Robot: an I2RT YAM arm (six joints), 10 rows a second.
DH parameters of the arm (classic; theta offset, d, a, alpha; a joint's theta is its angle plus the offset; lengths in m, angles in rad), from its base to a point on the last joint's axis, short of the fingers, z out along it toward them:
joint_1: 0 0.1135 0.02 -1.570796
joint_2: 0 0 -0.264 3.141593
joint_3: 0.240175 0 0.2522 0
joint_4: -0.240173 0 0.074 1.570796
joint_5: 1.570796 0 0 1.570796
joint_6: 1.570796 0.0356 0 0
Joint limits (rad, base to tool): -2.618..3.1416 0..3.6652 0..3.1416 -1.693..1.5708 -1.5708..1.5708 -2.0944..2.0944
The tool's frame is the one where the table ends.
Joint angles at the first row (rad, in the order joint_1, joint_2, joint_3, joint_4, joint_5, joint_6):
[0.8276 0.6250 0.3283 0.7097 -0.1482 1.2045]
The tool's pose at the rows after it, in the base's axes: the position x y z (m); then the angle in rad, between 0 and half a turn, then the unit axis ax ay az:
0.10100 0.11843 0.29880 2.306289 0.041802 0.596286 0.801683
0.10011 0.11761 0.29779 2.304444 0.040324 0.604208 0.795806
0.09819 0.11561 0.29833 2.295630 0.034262 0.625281 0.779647
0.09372 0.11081 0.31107 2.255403 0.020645 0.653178 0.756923
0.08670 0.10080 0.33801 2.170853 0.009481 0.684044 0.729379
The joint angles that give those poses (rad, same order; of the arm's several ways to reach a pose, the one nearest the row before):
[0.8303 0.6117 0.3286 0.7029 -0.1509 1.2022]
[0.8310 0.5980 0.3294 0.6716 -0.1505 1.1915]
[0.8314 0.5663 0.3450 0.5808 -0.1509 1.1584]
[0.8352 0.5205 0.4110 0.4202 -0.1372 1.0863]
[0.8360 0.4816 0.5343 0.2195 -0.0913 0.9840]

